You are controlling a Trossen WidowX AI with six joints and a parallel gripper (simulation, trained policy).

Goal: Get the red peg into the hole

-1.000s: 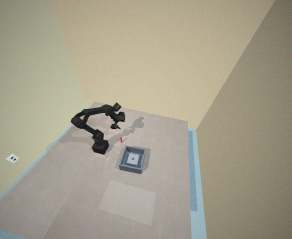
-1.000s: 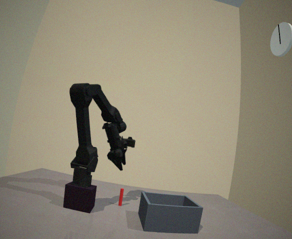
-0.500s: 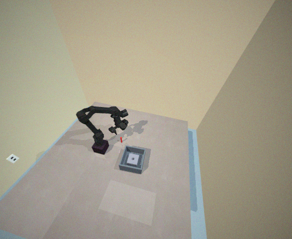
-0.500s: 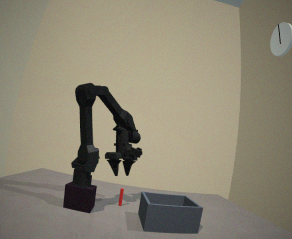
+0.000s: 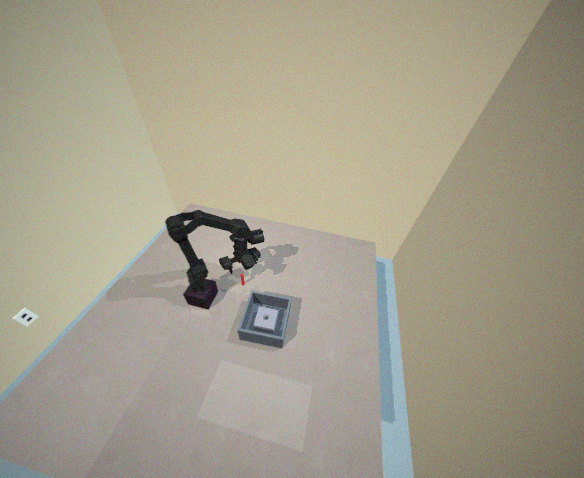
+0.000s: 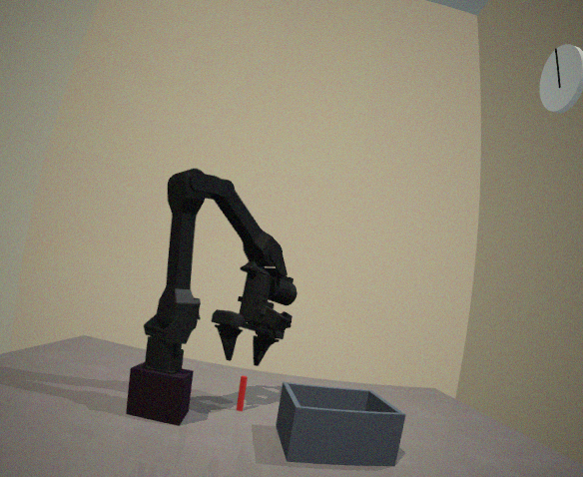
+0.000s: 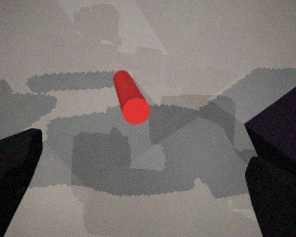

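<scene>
Right now the red peg is 7 cm below my gripper tip and 1 cm ahead of it. The rest, counted from my gripper tip: pale plate: 20 cm ahead, 16 cm to the right, 6 cm below; grey box: 20 cm ahead, 16 cm to the right, 8 cm below.
</scene>
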